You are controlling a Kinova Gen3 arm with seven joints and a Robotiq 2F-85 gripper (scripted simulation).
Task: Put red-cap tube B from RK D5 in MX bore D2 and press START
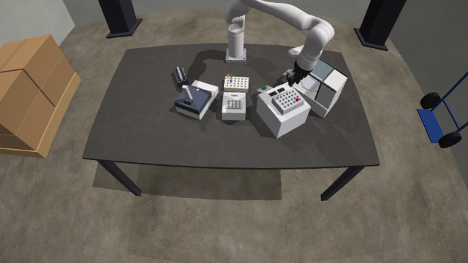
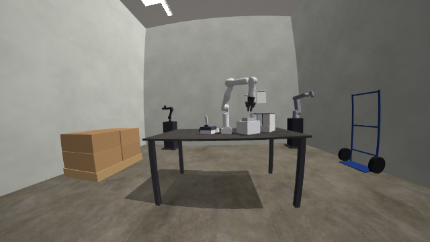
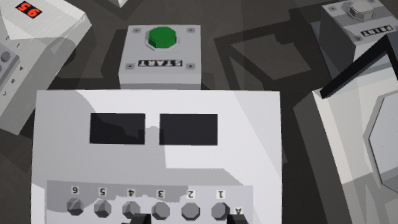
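Right now my hand is 120 mm past the START key, 110 mm to the left of it and 180 mm above it. Also, from my hand: dry block DB 30 mm behind, 260 mm to the right, 220 mm below; then tube rack RK 190 mm behind, 260 mm to the right, 240 mm below; then grey bore block 30 mm ahead, 10 mm to the right, 100 mm below.
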